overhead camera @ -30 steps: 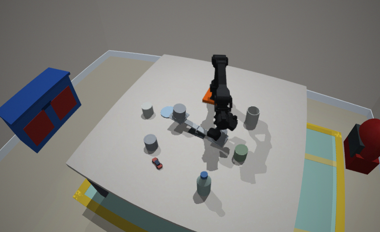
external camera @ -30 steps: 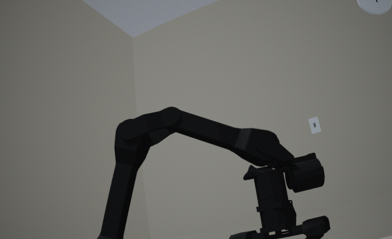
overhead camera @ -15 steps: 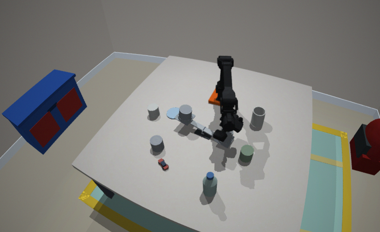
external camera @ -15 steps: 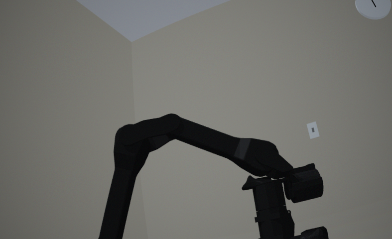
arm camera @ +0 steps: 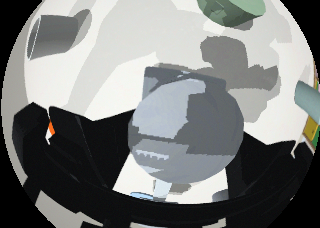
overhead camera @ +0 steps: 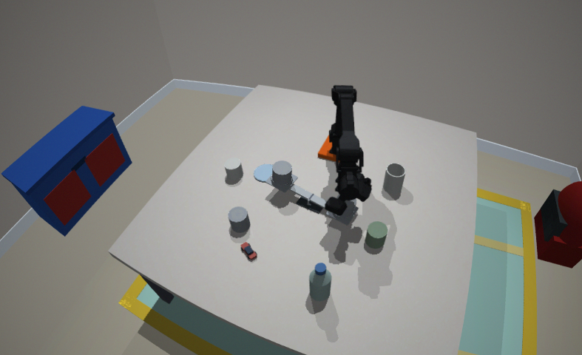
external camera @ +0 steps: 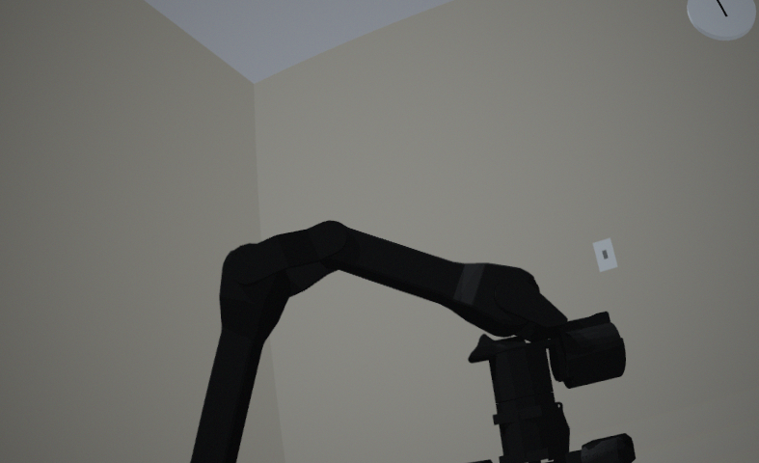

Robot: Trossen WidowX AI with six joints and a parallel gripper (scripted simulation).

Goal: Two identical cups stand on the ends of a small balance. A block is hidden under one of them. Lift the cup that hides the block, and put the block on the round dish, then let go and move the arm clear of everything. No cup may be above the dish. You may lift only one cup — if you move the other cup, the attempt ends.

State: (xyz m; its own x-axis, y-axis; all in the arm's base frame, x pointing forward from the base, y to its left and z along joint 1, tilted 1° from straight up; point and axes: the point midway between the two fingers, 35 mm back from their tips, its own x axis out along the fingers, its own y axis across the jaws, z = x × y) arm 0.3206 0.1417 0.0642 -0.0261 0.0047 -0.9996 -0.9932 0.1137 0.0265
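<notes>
My gripper tip is now 4 cm short of the green cylinder, 13 cm to the right of it and 2 cm above it. Also, from my gripper tip: bottle 31 cm ahead, 5 cm to the left, 6 cm above; grey block 1 cm below; toy car 27 cm ahead, 24 cm to the right, 4 cm below.
</notes>
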